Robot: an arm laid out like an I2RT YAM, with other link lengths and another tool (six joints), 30 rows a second.
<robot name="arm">
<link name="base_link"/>
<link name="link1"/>
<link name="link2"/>
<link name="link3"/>
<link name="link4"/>
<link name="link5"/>
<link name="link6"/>
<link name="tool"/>
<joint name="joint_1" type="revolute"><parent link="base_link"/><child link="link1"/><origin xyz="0 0 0.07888" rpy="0 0 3.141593"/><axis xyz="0 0 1"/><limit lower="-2.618" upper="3.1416"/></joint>
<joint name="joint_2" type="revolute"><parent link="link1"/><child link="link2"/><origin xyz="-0.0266 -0.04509 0.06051" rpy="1.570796 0 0"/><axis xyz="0 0 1"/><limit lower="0" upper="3.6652"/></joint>
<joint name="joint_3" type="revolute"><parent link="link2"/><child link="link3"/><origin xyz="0.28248 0 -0.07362" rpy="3.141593 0 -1.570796"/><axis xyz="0 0 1"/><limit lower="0" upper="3.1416"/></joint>
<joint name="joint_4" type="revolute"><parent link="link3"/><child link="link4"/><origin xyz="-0.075 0.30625 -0.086" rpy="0 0 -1.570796"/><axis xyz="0 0 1"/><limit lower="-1.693" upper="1.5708"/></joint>
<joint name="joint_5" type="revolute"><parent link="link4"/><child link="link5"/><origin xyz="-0.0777 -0.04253 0.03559" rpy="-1.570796 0 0"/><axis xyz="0 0 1"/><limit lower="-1.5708" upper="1.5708"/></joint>
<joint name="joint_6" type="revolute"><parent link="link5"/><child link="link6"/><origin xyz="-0.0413 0 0.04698" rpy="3.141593 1.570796 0"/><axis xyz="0 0 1"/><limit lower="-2.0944" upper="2.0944"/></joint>
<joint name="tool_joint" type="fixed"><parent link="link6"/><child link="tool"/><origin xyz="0.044 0.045 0.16" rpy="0.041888 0 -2.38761"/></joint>
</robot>
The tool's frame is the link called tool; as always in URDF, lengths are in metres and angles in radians.
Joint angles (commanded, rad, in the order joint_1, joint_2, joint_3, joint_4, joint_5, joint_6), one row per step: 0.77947 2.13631 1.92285 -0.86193 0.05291 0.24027; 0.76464 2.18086 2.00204 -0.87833 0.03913 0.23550; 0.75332 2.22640 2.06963 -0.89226 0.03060 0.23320; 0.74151 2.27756 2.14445 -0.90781 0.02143 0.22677; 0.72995 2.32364 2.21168 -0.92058 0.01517 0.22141; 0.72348 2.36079 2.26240 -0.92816 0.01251 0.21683; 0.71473 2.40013 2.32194 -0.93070 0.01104 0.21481; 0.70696 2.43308 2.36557 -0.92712 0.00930 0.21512; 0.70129 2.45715 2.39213 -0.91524 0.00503 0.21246; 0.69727 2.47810 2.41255 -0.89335 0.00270 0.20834; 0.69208 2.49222 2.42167 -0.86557 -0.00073 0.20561; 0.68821 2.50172 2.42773 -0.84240 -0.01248 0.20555; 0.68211 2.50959 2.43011 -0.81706 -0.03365 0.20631; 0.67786 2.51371 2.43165 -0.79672 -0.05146 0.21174; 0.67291 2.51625 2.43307 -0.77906 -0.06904 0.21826
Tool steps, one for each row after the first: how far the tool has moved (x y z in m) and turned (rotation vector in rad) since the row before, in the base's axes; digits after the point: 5 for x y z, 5 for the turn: 0.01494 0.00500 0.00617 0.01956 -0.00610 -0.00400; 0.01244 0.00380 0.00024 0.01009 -0.00152 -0.00510; 0.01324 0.00408 -0.00065 0.00885 -0.00263 -0.00165; 0.01245 0.00238 -0.00083 0.00753 -0.00435 -0.00376; 0.00881 0.00266 -0.00207 0.00388 -0.00448 -0.00117; 0.01174 0.00246 0.00125 0.01176 -0.01314 -0.00626; 0.00990 0.00155 -0.00125 0.01054 -0.00974 -0.00709; 0.00771 0.00235 -0.00201 0.01089 -0.00958 -0.00110; 0.00795 0.00360 -0.00089 0.01343 -0.01660 0.00070; 0.00777 0.00244 -0.00052 0.01550 -0.01674 -0.00097; 0.00506 0.00346 0.00008 0.01978 -0.00926 0.00324; 0.00493 0.00354 -0.00044 0.02582 -0.00451 0.00635; 0.00342 0.00300 0.00101 0.02443 -0.00279 0.00278; 0.00328 0.00206 0.00165 0.02386 -0.00158 0.00140
